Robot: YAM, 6 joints.
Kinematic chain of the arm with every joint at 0, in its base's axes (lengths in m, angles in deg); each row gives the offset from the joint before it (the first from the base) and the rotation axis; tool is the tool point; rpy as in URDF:
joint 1: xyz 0 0 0.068 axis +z
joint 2: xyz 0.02 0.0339 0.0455 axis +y
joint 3: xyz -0.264 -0.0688 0 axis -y
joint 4: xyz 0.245 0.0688 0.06 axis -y
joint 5: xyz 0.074 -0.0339 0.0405 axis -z
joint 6: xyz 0.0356 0 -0.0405 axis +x
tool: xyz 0 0 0 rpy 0 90 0
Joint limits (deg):
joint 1: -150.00..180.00
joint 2: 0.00..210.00
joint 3: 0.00..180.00
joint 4: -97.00..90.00
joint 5: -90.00..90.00
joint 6: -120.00..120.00
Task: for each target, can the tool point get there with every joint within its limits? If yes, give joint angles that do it. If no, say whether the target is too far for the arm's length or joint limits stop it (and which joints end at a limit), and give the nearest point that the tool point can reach.
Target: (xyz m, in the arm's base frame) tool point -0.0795 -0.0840 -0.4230
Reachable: no: joint limits stop it (at a limit: joint 2) | nearest point -0.0932 -0.0985 -0.3622 | short by 0.064 m
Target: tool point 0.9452 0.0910 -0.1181
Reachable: no: too far | nearest point 0.6244 0.0601 -0.0378 | short by 0.332 m
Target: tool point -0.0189 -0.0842 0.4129
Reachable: yes | joints -112.38 30.55 59.25 -31.41 -24.25 -32.41
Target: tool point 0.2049 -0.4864 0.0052
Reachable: yes | joints -67.95 154.95 112.16 -21.02 -11.80 63.21
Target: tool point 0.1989 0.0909 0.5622
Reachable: yes | joints 23.58 91.50 145.84 -81.11 -6.12 8.93
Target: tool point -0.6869 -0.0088 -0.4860
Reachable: no: too far | nearest point -0.4961 -0.0010 -0.2825 | short by 0.279 m
